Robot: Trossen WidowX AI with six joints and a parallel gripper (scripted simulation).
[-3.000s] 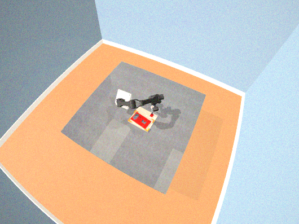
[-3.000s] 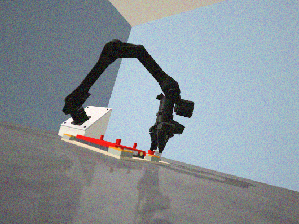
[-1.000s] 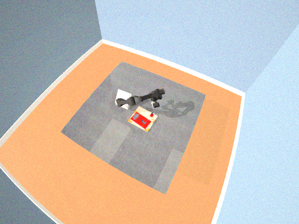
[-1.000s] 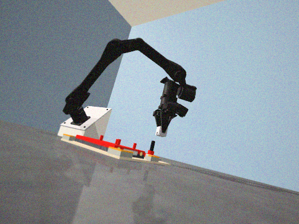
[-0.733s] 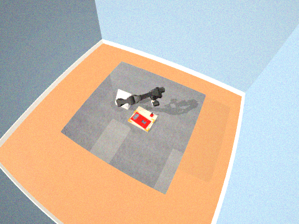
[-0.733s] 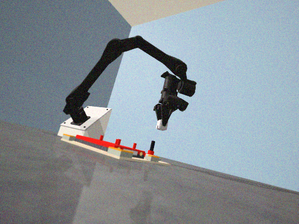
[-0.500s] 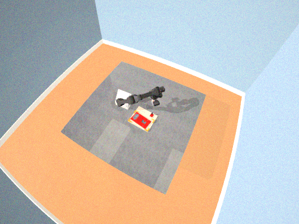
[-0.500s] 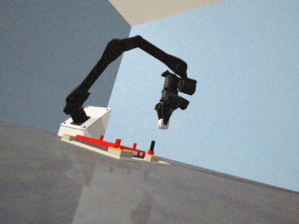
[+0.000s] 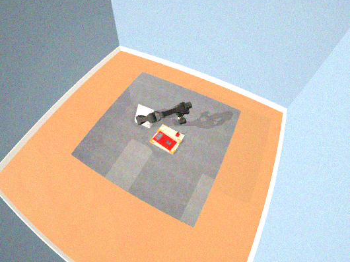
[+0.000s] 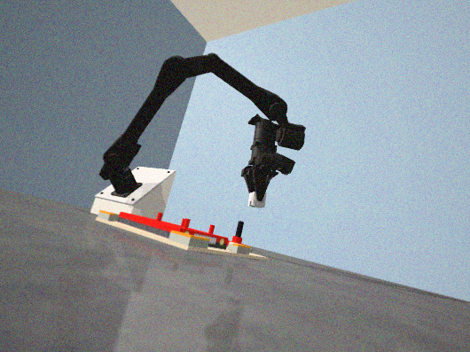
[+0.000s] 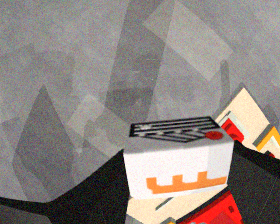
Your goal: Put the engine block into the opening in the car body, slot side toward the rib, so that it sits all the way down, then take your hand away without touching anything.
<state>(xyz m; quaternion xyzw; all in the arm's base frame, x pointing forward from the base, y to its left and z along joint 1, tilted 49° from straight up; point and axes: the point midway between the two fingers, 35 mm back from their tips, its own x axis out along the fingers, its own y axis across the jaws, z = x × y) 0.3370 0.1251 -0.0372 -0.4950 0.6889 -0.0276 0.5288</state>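
Now: gripper tip right at the engine block. Round my gripper tip: cream base plate: 190 mm to the right, 110 mm below, 40 mm behind.
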